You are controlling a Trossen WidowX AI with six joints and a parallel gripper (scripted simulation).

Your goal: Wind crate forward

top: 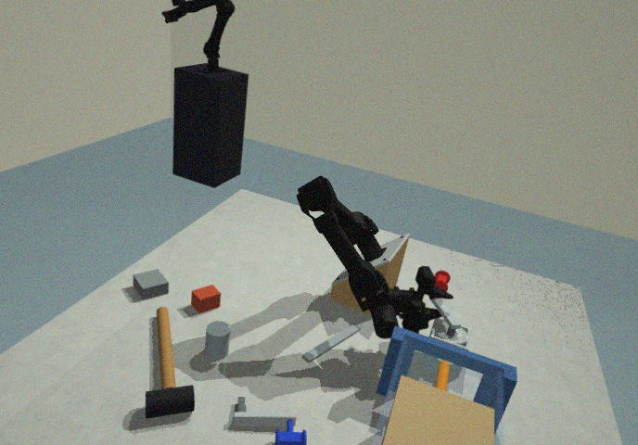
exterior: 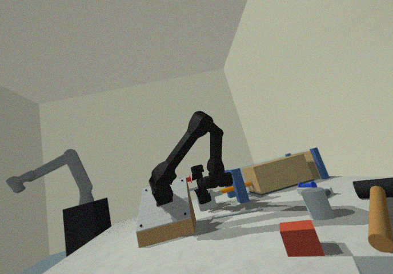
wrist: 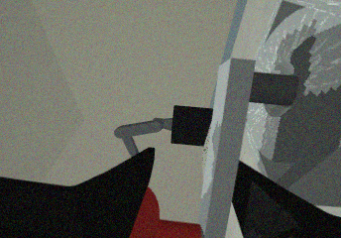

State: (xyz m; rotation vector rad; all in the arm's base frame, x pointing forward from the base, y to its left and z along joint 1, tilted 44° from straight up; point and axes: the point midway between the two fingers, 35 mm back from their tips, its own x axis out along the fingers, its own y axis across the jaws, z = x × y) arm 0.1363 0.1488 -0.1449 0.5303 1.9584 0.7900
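My gripper tip is now 20 mm to the left of the red-knobbed crank handle and 10 mm above it. Also, from my gripper tip: blue steel frame 200 mm ahead, 30 mm to the left, 30 mm below; red knob 40 mm to the right, 30 mm behind, 20 mm above; winch 100 mm below, 30 mm ahead, 10 mm to the left.
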